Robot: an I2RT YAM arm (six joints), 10 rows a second.
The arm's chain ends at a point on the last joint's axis. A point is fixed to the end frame.
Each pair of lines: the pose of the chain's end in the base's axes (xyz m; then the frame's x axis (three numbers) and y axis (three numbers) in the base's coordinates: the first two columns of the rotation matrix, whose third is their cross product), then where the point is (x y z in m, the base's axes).
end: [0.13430 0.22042 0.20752 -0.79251 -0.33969 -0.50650 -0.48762 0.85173 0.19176]
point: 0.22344 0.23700 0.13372
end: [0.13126 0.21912 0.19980 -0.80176 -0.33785 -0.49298 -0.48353 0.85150 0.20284]
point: 0.21906 0.23584 0.12445
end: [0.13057 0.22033 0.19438 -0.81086 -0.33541 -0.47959 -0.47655 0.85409 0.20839]
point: 0.21726 0.23649 0.11762
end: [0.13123 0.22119 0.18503 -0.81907 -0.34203 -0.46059 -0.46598 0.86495 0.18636]
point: 0.21726 0.23407 0.10693
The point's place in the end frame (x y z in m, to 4 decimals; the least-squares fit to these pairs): -0.0389 -0.0435 0.1013
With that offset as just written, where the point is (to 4 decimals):
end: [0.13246 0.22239 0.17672 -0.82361 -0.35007 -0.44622 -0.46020 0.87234 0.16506]
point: 0.2181 0.2326 0.0978
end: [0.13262 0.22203 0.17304 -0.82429 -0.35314 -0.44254 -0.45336 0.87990 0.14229]
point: 0.2188 0.2297 0.0944
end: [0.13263 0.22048 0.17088 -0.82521 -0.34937 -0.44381 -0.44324 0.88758 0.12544]
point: 0.2195 0.2259 0.0928
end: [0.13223 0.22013 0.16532 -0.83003 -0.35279 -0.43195 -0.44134 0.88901 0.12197]
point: 0.2183 0.2247 0.0863
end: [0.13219 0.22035 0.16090 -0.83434 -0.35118 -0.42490 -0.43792 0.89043 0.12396]
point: 0.2176 0.2246 0.0812
